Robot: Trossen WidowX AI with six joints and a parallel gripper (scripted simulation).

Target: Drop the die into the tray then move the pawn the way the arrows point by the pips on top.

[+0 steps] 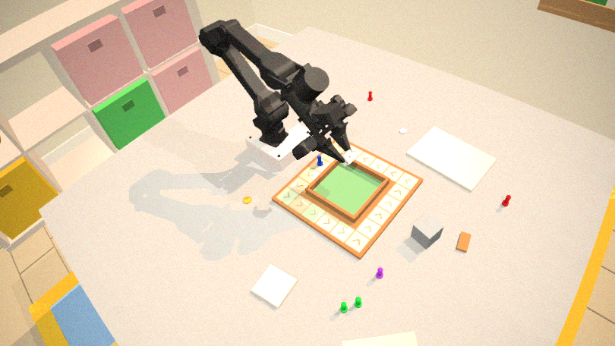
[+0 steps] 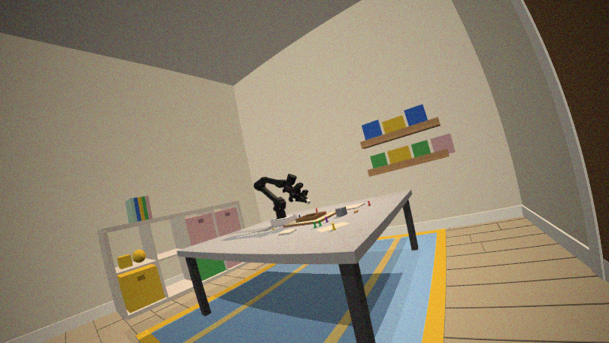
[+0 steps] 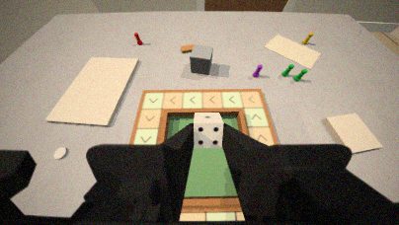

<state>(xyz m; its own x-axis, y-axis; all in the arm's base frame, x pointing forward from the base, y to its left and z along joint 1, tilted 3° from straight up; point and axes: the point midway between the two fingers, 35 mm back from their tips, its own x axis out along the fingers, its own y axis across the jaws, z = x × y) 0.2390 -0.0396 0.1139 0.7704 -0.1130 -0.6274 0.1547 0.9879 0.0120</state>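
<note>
My gripper tip is now right at the white die. From my gripper tip the other things lie so: grey cube 23 cm ahead, 10 cm below, 3 cm to the right; then green dice tray 12 cm below; then blue pawn 11 cm behind, 10 cm below, 4 cm to the left.
</note>
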